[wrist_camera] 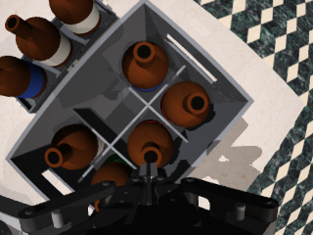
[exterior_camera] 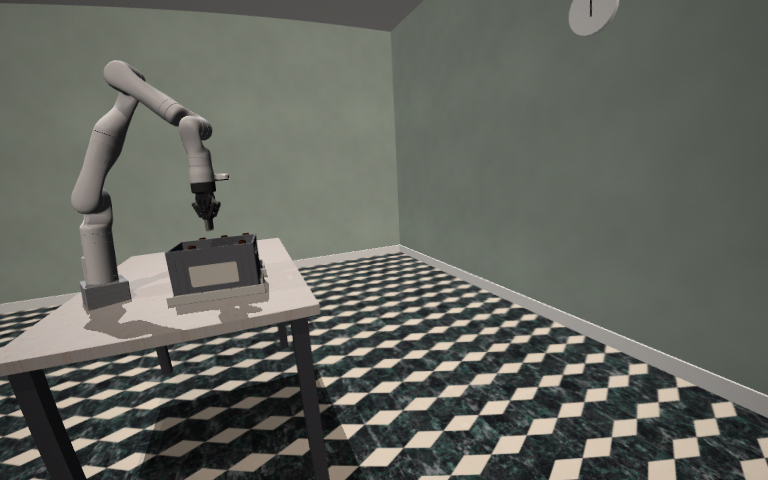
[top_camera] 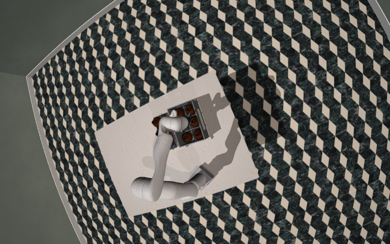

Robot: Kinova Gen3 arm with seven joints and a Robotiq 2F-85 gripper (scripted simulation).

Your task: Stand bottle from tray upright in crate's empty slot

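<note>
Right now my hand is 270 mm to the right of the brown bottle, 160 mm above it and 30 mm short of it. From my hand the other things lie so: grey tray 270 mm to the left, 230 mm below, 30 mm ahead; then grey crate 160 mm below, 40 mm to the left, 10 mm ahead.
</note>
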